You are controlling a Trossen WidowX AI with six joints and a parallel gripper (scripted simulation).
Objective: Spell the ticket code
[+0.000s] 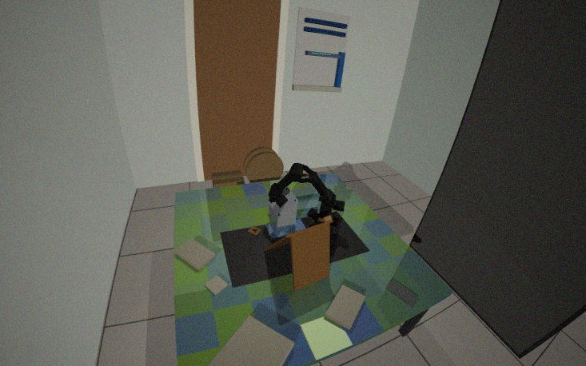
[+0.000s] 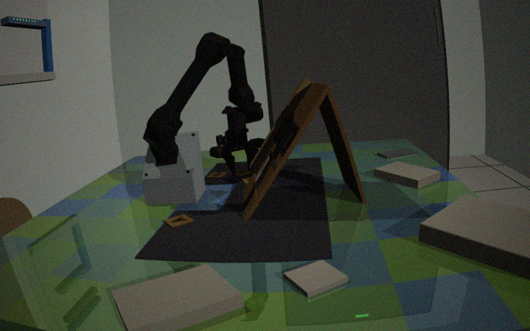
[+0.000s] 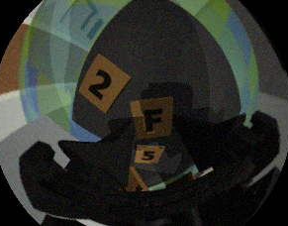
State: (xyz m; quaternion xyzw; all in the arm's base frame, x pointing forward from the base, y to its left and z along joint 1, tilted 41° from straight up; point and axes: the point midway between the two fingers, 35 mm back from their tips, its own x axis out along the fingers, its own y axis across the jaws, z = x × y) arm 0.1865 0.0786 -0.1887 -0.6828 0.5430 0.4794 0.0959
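Now: gripper tip 140 mm short of the orange letter tile marked l, 220 mm to the left of it and 170 mm below it. From my gripper tip the other things lie so: dark mat (10 mm ahead, 200 mm to the right, 10 mm below); then white ticket (80 mm ahead, 270 mm to the right, 80 mm above); then orange letter tile marked f (right at my gripper tip).
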